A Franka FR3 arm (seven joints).
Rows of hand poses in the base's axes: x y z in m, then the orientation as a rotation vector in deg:
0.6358, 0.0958, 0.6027, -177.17, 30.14, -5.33
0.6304, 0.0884, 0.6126, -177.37, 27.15, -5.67
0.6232, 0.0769, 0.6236, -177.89, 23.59, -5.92
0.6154, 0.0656, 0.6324, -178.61, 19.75, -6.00
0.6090, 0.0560, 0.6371, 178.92, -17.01, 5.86
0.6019, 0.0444, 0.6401, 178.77, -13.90, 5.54
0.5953, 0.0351, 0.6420, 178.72, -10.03, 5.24
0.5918, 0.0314, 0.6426, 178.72, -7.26, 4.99
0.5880, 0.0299, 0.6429, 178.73, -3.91, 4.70
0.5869, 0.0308, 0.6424, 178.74, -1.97, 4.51
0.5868, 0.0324, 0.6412, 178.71, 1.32, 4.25
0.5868, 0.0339, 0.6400, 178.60, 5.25, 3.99
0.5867, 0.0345, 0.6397, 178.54, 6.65, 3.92
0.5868, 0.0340, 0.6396, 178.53, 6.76, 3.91
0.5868, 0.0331, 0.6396, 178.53, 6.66, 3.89
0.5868, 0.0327, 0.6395, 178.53, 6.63, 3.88
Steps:
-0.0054, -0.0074, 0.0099, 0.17, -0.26, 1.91
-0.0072, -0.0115, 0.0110, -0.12, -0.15, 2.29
-0.0078, -0.0113, 0.0088, -0.34, -0.01, 2.48
-0.0064, -0.0096, 0.0047, -0.43, 0.13, 1.74
-0.0071, -0.0116, 0.0030, -0.47, 0.24, 1.95
-0.0066, -0.0093, 0.0019, -0.38, 0.23, 2.45
-0.0035, -0.0037, 0.0006, -0.18, 0.18, 1.76
-0.0038, -0.0015, 0.0003, -0.15, 0.21, 2.14
-0.0011, 0.0009, -0.0005, -0.06, 0.14, 1.24
-0.0001, 0.0016, -0.0012, -0.09, 0.19, 2.11
0.0000, 0.0015, -0.0012, -0.11, 0.19, 2.52
-0.0001, 0.0006, -0.0003, -0.04, 0.05, 0.90
0.0001, -0.0005, -0.0001, -0.01, 0.01, 0.07
0.0000, -0.0009, 0.0000, 0.00, 0.01, -0.06
0.0000, -0.0004, -0.0001, 0.00, 0.01, -0.02

